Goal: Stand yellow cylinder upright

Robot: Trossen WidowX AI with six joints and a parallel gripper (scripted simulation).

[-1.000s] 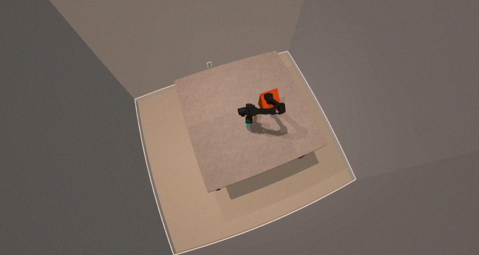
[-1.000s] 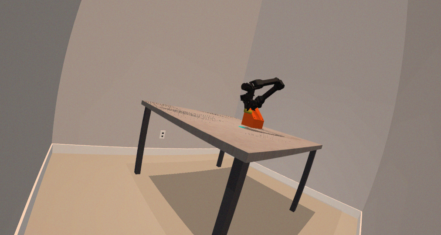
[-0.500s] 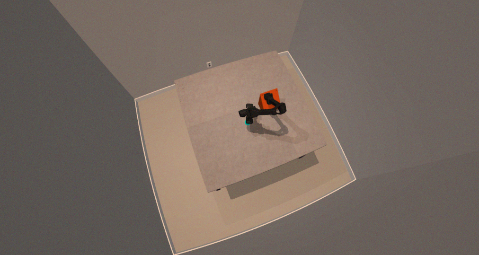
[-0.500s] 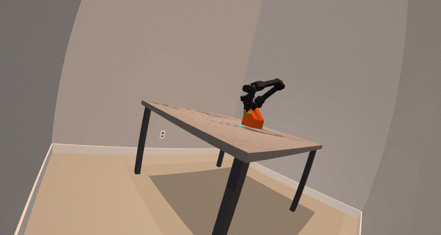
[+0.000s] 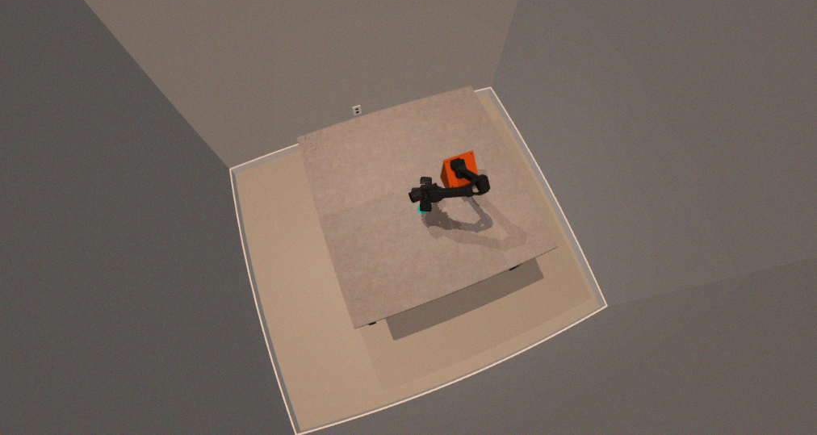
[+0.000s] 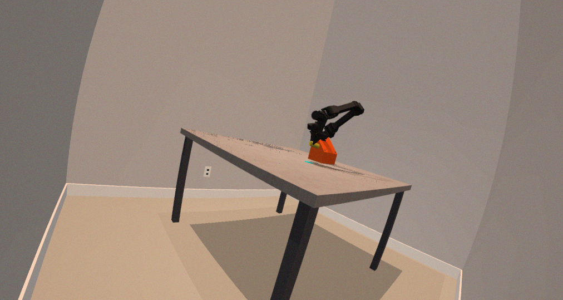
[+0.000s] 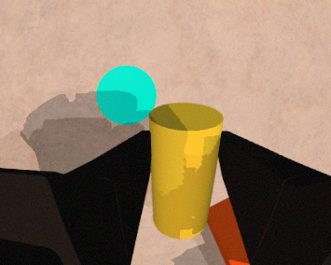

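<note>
Right now my gripper tip is 120 mm above the cyan circle, 20 mm to the right of it and 10 mm short of it. The rest, counted from my gripper tip: yellow tall cylinder 20 mm behind, 10 mm to the left.
</note>
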